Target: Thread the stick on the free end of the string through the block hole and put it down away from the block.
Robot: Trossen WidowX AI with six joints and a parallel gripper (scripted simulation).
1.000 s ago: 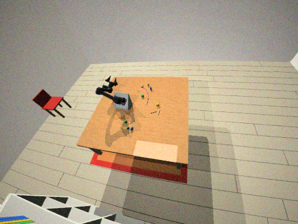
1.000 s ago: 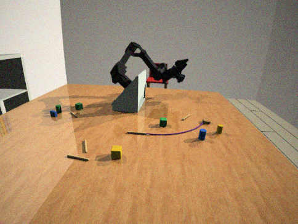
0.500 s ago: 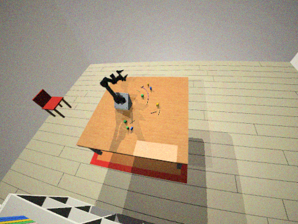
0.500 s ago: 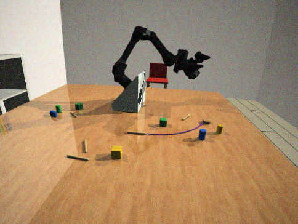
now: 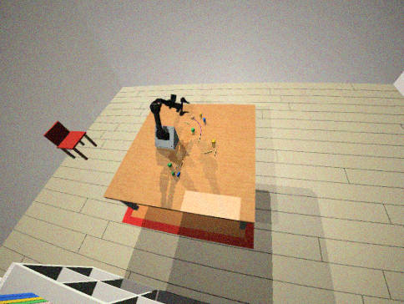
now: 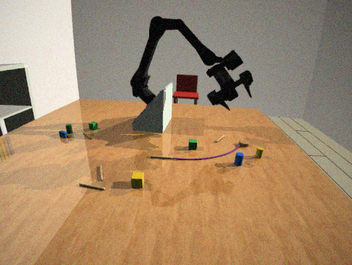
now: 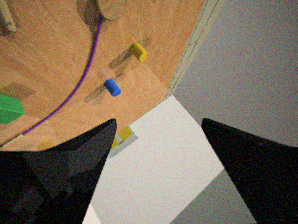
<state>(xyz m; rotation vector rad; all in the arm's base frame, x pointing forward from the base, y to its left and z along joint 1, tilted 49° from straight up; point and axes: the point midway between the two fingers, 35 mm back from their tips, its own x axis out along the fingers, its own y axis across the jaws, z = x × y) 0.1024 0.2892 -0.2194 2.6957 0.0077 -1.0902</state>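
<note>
The green block is 160 mm to the right of my gripper tip, 160 mm below it and 60 mm ahead of it. From my gripper tip the other things lie so: yellow cylinder (160 mm below, 90 mm to the left, 70 mm ahead); round wooden button (170 mm below, 40 mm to the left, 20 mm behind); blue cylinder (150 mm below, 140 mm ahead).
</note>
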